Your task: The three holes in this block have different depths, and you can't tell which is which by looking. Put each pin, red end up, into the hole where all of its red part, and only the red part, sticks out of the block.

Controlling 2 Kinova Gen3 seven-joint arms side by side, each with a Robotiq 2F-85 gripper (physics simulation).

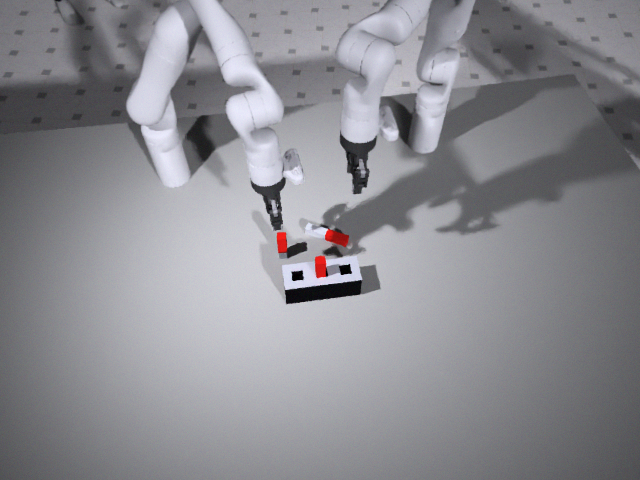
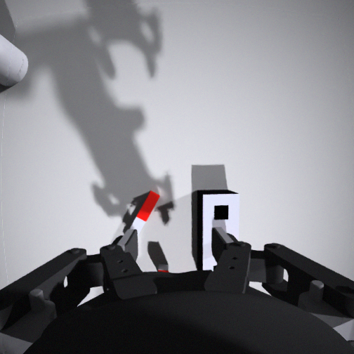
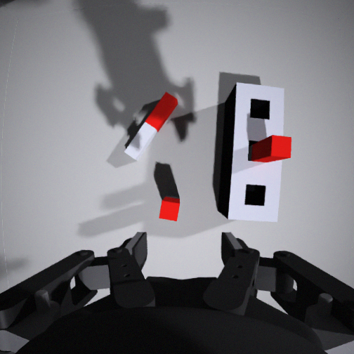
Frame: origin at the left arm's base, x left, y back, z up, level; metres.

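Seen in the pictures: left gripper, fingertip midpoint: [image 1: 354,182]; right gripper, fingertip midpoint: [image 1: 275,218]; left arm's base at its link origin: [image 1: 422,142]; right arm's base at its link origin: [image 1: 175,175].
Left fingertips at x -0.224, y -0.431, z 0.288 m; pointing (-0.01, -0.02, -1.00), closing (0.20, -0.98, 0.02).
Offsets run from my left fingertips to a thing's top centre. Level surfaces: height alone.
The block {dx -0.068, dy -0.111, dz -0.213 m} [image 1: 309,283] [image 2: 209,200] [image 3: 272,175] has three square holes in a row. One pin {dx -0.070, dy -0.114, dz -0.152 m} [image 1: 320,266] [image 3: 277,148] stands in its middle hole, and its red part shows above the top. The two end holes are empty. A second pin {dx -0.176, dy -0.017, dz -0.197 m} [image 1: 281,242] [image 2: 163,271] [image 3: 170,209] stands upright on the table, red end up, with a short pale part below. A third pin {dx -0.062, dy +0.051, dz -0.265 m} [image 1: 337,237] [image 2: 148,205] [image 3: 161,112], red and white, lies on its side behind the block. My right gripper [image 1: 277,227] [image 3: 183,244] is open above and behind the standing pin. My left gripper [image 1: 358,191] [image 2: 174,240] is open, higher, behind the lying pin.
The grey table {dz -0.288 m} [image 1: 206,361] bears the block and pins. Both grippers hang on the far side of the block, the right one close to the standing pin. Arm shadows fall across the table around the lying pin.
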